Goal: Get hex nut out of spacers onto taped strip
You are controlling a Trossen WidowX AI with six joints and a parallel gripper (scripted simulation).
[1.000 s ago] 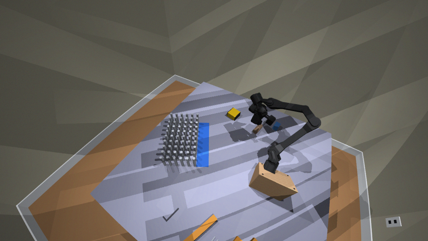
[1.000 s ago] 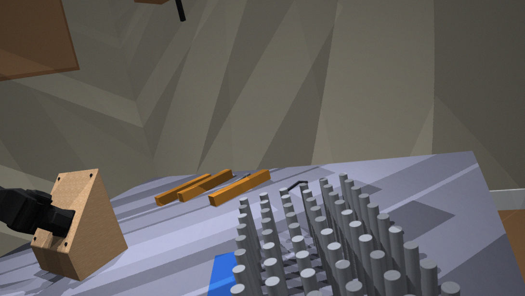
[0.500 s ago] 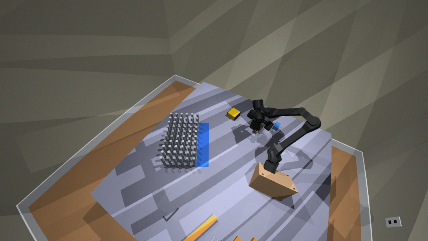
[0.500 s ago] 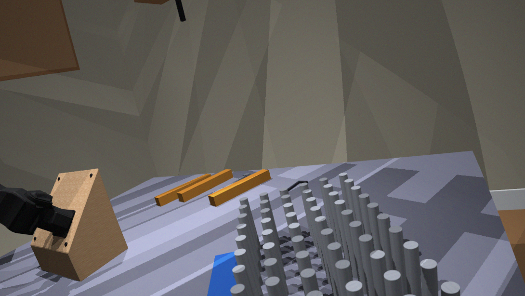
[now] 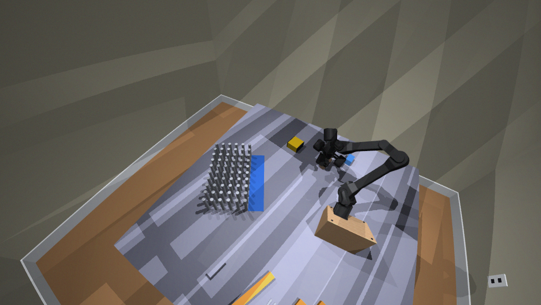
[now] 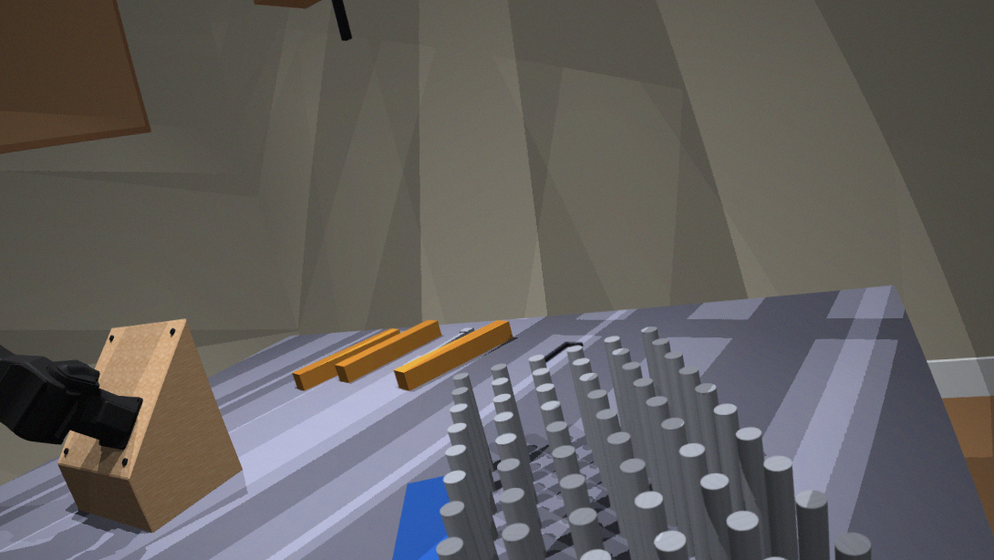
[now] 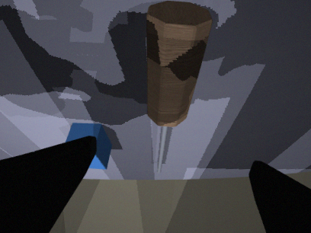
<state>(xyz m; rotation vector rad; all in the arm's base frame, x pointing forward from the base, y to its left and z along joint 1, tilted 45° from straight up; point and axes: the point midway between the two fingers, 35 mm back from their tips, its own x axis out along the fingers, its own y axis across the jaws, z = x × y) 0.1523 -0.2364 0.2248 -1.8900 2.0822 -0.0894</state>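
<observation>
My gripper tip is now 10 cm to the left of the wooden-handled pick, 7 cm above it and 3 cm past it. The rest, counted from my gripper tip: yellow block (23 cm ahead, 6 cm below, 4 cm to the right); then blue cube (13 cm behind, 10 cm to the right, 6 cm below); then blue taped strip (31 cm to the left, 31 cm ahead, 8 cm below).
</observation>
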